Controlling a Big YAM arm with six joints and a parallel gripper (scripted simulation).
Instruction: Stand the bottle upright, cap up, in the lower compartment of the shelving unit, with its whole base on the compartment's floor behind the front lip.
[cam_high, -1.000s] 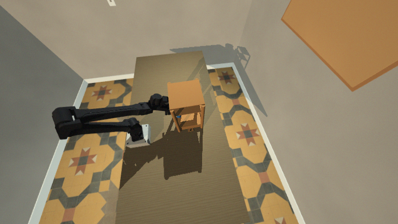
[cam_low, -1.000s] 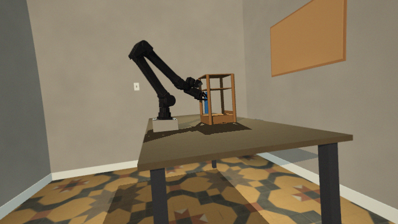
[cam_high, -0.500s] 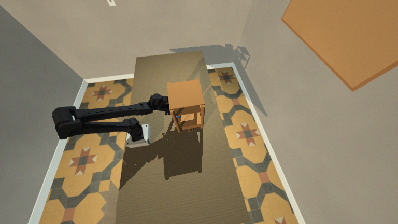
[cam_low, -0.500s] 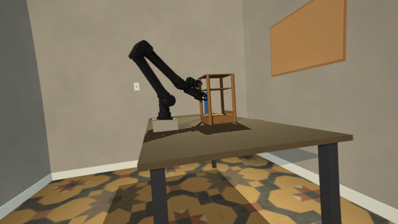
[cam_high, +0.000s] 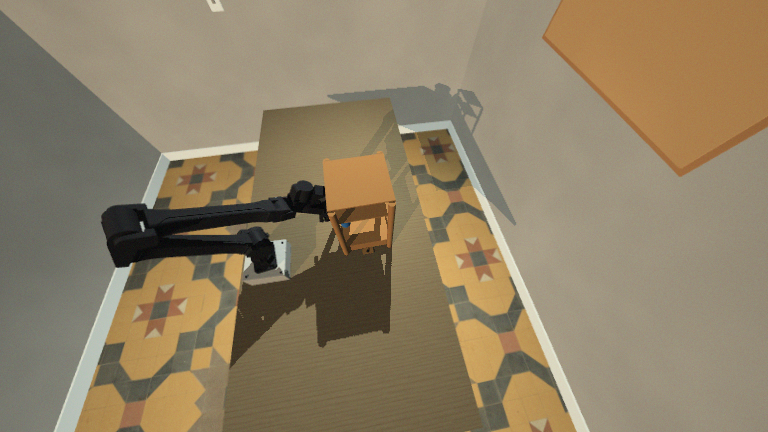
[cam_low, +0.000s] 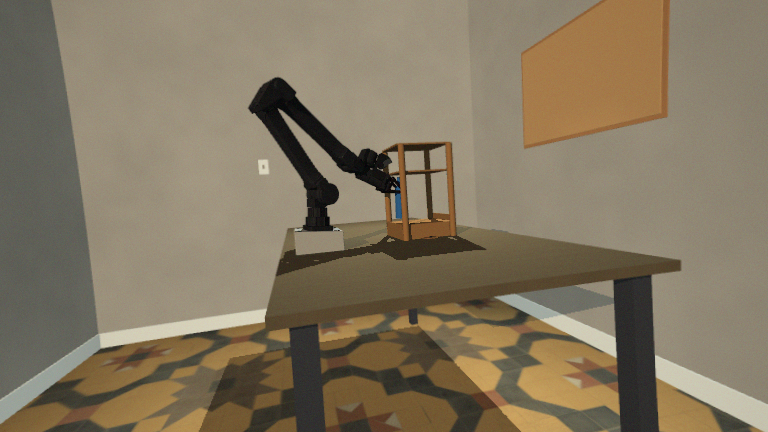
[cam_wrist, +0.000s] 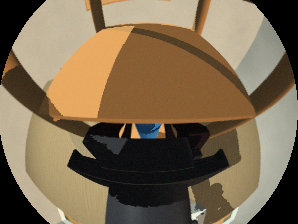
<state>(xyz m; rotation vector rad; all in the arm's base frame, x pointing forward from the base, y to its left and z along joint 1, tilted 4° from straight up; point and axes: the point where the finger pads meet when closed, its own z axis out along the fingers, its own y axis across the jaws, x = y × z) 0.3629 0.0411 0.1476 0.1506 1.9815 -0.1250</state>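
Right now my hand is 80 mm short of the wooden shelving unit, 10 mm to the left of it and 10 mm above it. The rest, counted from my hand: blue bottle (right at my hand).
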